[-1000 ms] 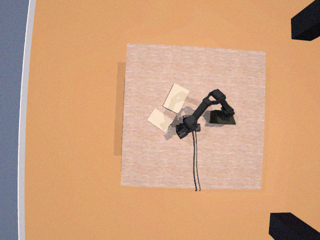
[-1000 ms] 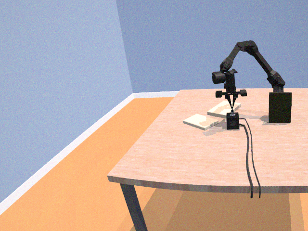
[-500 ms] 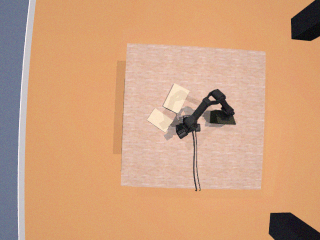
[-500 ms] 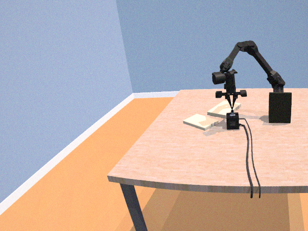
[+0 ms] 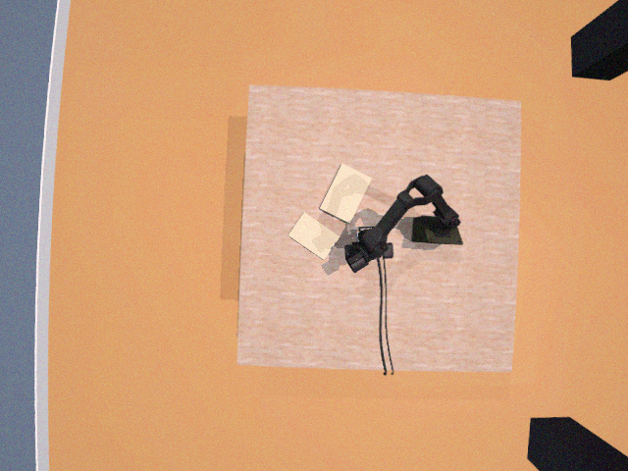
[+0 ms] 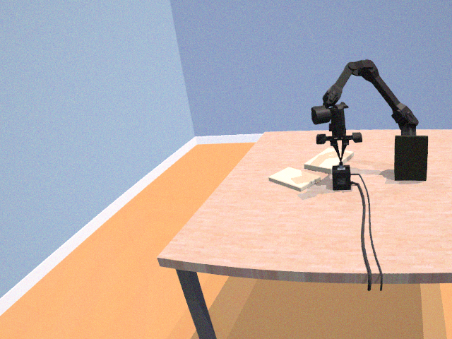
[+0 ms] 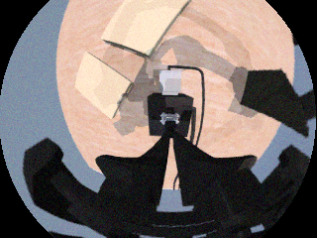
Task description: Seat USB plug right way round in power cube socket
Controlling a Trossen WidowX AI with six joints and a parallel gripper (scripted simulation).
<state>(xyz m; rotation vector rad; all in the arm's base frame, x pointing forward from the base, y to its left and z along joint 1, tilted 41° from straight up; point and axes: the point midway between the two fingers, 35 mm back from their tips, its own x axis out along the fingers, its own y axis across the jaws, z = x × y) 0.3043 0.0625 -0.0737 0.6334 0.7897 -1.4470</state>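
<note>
My gripper tip is 2 cm above the USB plug.
</note>
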